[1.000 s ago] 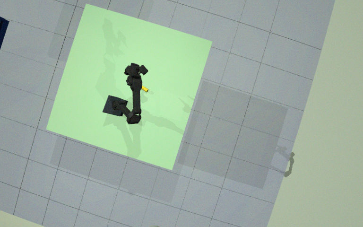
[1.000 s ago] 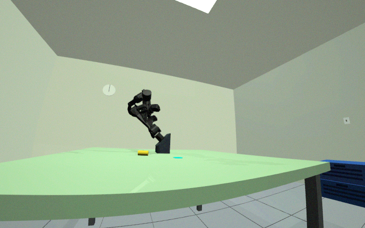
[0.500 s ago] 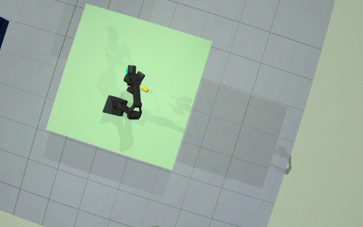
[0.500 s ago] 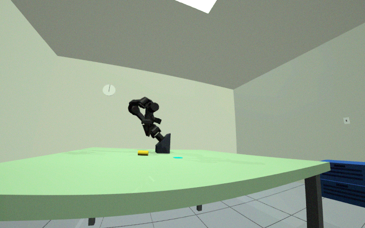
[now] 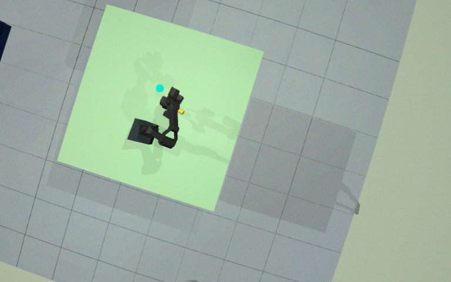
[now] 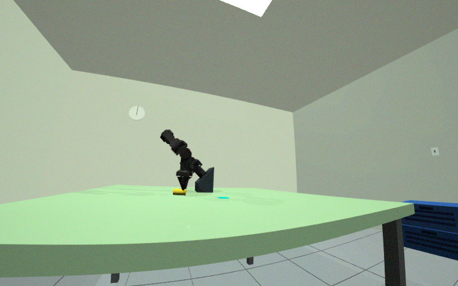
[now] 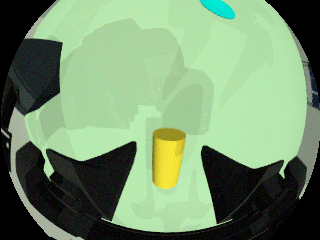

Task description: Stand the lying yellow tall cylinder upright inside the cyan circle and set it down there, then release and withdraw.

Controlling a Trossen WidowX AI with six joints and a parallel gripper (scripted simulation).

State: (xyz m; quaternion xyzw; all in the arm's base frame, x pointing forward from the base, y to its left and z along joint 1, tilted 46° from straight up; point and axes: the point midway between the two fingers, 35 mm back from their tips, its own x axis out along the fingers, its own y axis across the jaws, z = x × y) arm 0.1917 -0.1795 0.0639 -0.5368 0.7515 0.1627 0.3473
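The yellow tall cylinder lies 20 mm to the right of my gripper tip, 10 mm below it and 10 mm behind it. From my gripper tip the other things lie so: cyan circle 170 mm to the left, 130 mm ahead, 30 mm below.
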